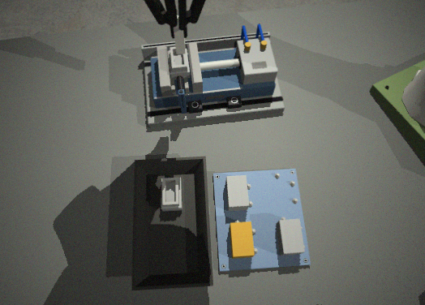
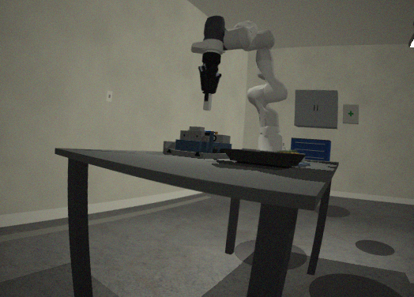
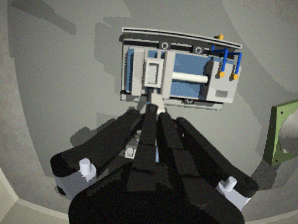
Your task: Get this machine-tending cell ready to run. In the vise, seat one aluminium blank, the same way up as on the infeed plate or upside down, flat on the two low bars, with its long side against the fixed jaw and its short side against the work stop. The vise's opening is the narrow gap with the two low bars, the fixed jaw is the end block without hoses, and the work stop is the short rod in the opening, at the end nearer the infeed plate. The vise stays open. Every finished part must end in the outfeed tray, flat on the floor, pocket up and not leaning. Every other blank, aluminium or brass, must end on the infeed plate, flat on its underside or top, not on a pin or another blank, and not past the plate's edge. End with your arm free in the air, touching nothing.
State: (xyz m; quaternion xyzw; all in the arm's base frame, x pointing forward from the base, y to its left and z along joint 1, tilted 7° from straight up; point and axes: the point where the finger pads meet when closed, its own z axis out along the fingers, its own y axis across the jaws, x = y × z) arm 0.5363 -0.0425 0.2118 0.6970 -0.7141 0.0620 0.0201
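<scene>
Right now the moving jaw is 2 cm behind my hand, 3 cm to the right of it and 14 cm below it. Also, from my hand: work stop (1 cm ahead, 1 cm to the left, 13 cm below); fixed jaw (4 cm ahead, 3 cm to the right, 14 cm below); vise (6 cm behind, 4 cm to the right, 18 cm below).
</scene>
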